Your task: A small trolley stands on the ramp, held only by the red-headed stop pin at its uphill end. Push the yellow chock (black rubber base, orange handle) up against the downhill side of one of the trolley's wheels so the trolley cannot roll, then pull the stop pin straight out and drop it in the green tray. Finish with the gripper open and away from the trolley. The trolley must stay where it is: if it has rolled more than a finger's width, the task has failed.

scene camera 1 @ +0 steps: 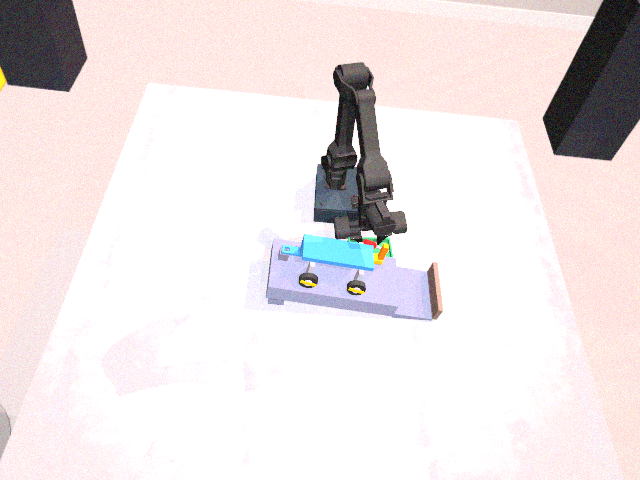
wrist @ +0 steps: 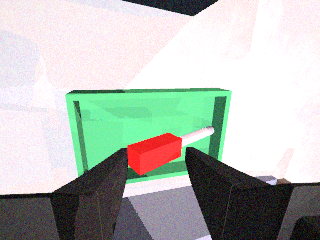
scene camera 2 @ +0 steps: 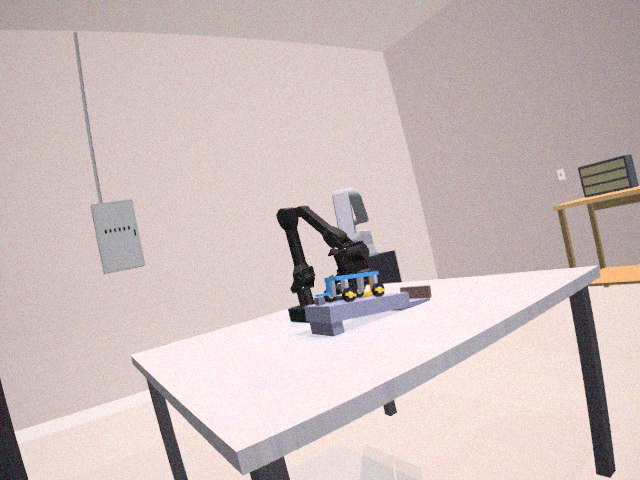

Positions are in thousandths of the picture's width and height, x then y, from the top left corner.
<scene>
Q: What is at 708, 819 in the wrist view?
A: My gripper.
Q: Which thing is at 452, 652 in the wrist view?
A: A red-headed stop pin.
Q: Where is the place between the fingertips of my gripper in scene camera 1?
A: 579, 509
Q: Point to a blue trolley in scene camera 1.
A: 563, 534
</scene>
